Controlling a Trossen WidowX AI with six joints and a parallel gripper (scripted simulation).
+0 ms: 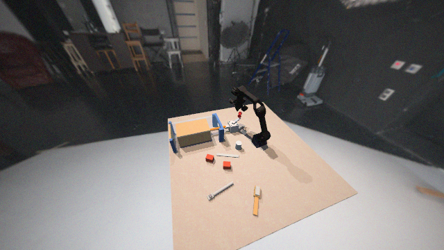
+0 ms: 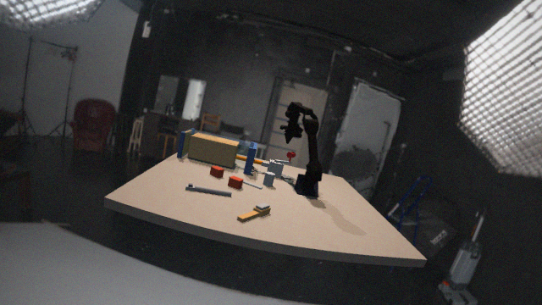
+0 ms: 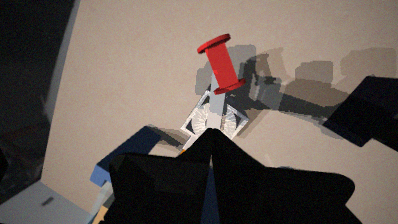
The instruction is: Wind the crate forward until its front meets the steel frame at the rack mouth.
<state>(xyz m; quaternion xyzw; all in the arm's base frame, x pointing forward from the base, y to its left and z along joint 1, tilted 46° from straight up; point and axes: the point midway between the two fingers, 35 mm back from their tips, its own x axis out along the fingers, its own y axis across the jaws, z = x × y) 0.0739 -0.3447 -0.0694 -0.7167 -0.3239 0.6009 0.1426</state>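
The red knob is 90 mm below my gripper tip, 50 mm behind it and 20 mm to the right of it. Round my gripper tip: grey winch: 190 mm below, 30 mm ahead, 10 mm to the left; blue steel frame: 200 mm ahead, 110 mm below, 10 mm to the right; winch handle: 120 mm below, 20 mm behind.
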